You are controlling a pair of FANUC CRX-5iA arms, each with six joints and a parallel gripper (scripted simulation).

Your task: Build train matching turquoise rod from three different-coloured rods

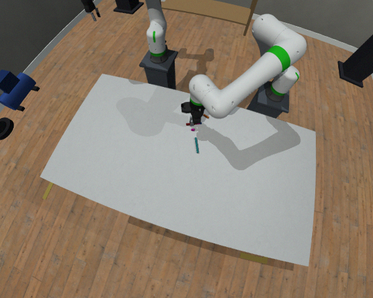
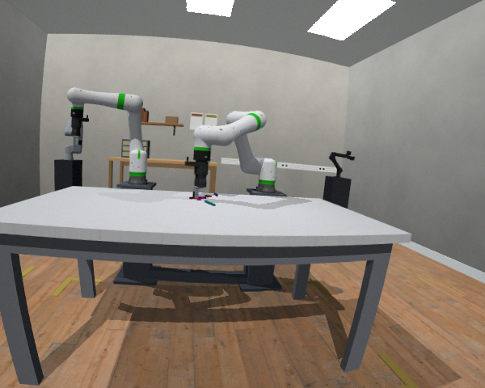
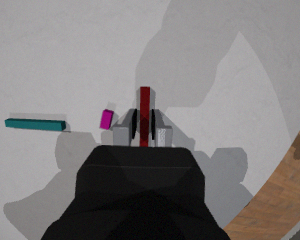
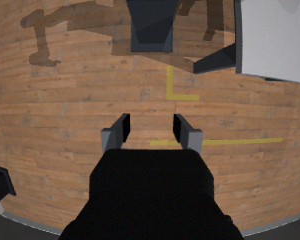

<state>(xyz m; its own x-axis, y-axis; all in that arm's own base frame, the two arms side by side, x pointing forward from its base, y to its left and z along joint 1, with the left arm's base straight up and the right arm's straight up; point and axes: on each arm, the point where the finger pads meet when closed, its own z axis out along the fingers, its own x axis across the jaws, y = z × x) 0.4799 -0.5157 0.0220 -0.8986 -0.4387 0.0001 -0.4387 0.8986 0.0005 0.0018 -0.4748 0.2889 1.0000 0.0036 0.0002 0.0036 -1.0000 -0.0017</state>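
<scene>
Now: the red rod 2 cm below my left hand. The rest, counted from my left hand: turquoise rod 13 cm ahead, 8 cm to the left, 2 cm below; then blue rod 3 cm behind, 5 cm to the left, 2 cm below; then orange rod 9 cm behind, 7 cm to the left, 2 cm below.
</scene>
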